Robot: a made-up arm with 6 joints.
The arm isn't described. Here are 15 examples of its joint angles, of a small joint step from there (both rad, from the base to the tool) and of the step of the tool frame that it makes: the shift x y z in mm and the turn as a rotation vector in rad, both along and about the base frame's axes.
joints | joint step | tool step
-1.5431 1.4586 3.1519 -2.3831 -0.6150 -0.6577 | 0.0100 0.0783 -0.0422 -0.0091 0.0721 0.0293 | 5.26 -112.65 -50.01 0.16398 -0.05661 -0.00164
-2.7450 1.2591 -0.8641 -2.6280 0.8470 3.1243 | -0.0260 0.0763 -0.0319 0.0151 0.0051 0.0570 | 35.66 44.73 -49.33 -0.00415 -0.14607 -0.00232
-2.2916 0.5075 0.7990 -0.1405 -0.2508 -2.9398 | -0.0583 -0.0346 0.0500 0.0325 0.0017 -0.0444 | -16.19 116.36 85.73 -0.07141 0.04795 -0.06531
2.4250 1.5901 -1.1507 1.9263 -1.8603 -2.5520 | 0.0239 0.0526 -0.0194 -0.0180 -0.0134 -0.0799 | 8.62 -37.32 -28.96 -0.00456 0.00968 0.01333
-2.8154 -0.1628 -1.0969 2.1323 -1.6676 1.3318 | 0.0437 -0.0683 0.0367 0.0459 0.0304 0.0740 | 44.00 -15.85 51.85 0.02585 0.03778 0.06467
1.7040 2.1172 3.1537 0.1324 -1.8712 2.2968 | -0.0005 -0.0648 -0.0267 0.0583 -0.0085 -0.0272 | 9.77 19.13 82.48 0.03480 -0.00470 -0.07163
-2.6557 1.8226 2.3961 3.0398 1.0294 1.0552 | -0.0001 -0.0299 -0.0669 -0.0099 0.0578 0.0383 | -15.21 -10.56 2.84 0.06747 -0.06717 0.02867
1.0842 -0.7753 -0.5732 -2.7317 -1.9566 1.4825 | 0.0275 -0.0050 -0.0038 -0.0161 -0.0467 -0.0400 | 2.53 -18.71 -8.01 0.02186 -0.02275 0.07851
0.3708 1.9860 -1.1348 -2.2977 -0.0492 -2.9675 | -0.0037 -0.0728 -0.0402 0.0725 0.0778 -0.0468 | 43.63 1.55 68.29 0.01560 0.02461 0.05685
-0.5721 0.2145 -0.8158 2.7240 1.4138 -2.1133 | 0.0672 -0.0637 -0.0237 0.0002 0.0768 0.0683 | -34.97 82.21 42.20 0.06536 -0.03590 0.12369
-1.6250 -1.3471 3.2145 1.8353 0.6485 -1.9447 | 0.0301 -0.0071 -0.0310 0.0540 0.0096 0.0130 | -30.52 33.76 -7.10 0.01822 -0.02247 0.09171
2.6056 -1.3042 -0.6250 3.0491 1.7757 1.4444 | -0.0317 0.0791 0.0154 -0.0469 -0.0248 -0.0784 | -64.00 7.78 67.28 -0.08753 -0.00242 -0.07572
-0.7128 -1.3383 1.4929 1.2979 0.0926 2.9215 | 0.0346 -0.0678 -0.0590 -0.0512 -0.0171 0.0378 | -60.03 -43.25 -91.96 -0.01027 -0.00029 0.05515
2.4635 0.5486 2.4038 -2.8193 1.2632 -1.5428 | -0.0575 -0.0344 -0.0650 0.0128 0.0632 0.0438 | 36.25 20.22 16.61 -0.05827 -0.08705 -0.08648
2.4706 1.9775 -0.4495 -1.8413 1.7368 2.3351 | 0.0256 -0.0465 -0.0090 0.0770 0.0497 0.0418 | -66.08 21.27 36.36 -0.02847 0.00444 0.10073
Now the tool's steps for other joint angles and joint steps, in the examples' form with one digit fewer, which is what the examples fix.
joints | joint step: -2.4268 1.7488 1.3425 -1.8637 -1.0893 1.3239 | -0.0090 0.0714 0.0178 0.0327 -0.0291 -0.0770
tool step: 12.2 31.0 -133.3 0.0566 -0.0987 0.0326
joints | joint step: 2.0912 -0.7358 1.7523 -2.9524 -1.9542 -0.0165 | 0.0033 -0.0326 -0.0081 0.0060 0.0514 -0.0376
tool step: 23.0 -34.5 -42.3 -0.0286 -0.0158 -0.0280
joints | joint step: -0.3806 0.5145 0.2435 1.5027 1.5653 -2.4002 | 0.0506 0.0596 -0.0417 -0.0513 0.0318 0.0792
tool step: 74.4 53.3 -97.2 0.0603 -0.0016 0.0571
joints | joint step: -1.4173 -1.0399 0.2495 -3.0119 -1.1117 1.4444 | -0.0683 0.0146 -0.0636 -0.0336 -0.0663 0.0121
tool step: 73.7 -57.5 16.5 0.0125 -0.0109 -0.0423
